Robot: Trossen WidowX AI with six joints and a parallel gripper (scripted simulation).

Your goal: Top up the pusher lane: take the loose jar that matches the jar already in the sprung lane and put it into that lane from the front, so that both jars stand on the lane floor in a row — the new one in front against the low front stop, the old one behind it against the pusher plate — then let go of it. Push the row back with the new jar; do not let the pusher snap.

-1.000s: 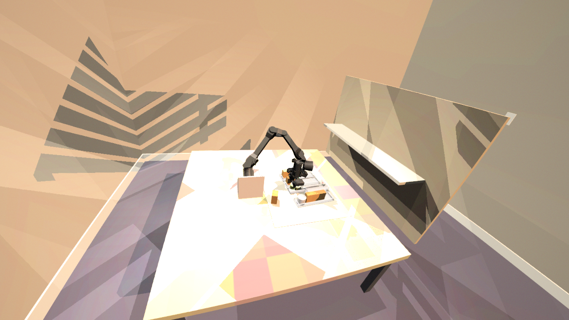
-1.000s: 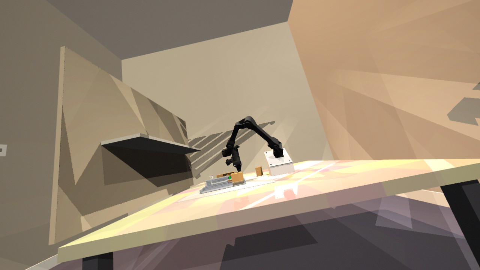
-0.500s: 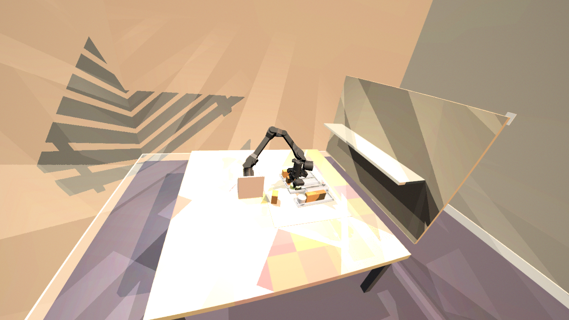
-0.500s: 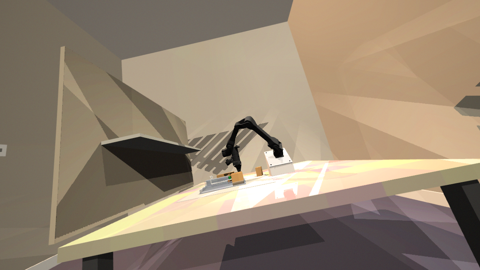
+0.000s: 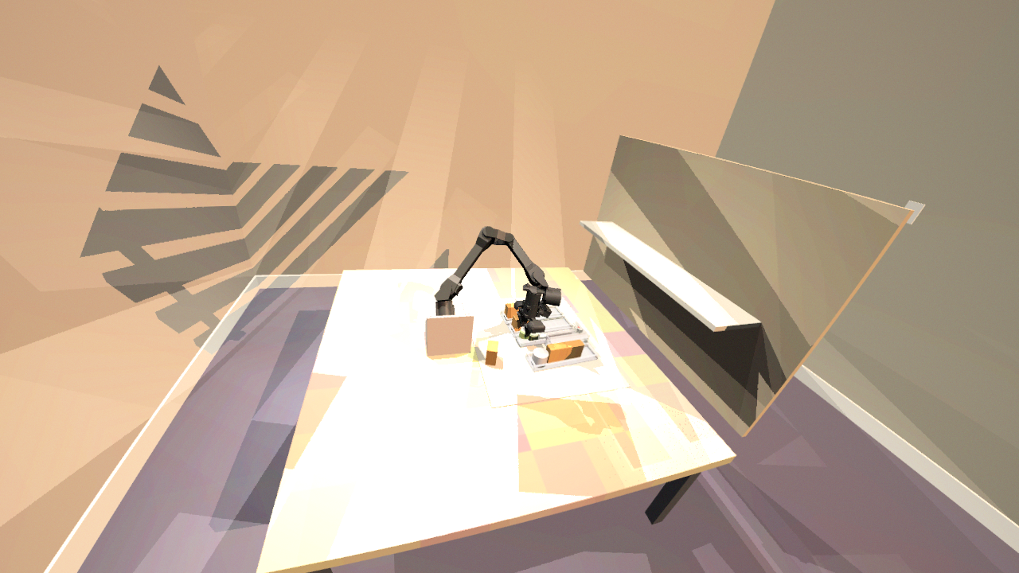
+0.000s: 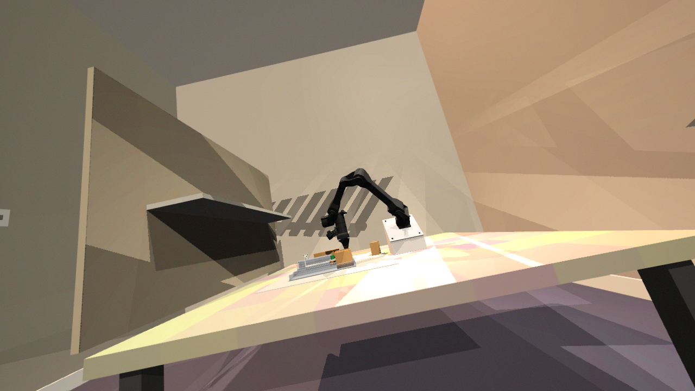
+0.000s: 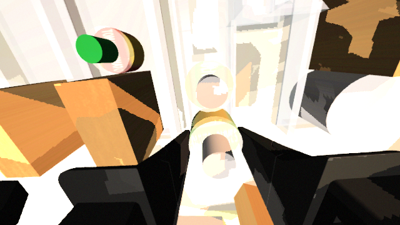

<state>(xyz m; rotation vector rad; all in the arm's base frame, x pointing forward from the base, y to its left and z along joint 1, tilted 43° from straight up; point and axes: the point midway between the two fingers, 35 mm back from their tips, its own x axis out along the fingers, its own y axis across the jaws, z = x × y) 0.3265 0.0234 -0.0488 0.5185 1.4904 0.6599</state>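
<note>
Right now my gripper tip is 15 cm short of the lane rack, 3 cm above it and 1 cm to the left of it. The rest, counted from my gripper tip: shelf (51 cm ahead, 32 cm above, 3 cm to the left).
</note>
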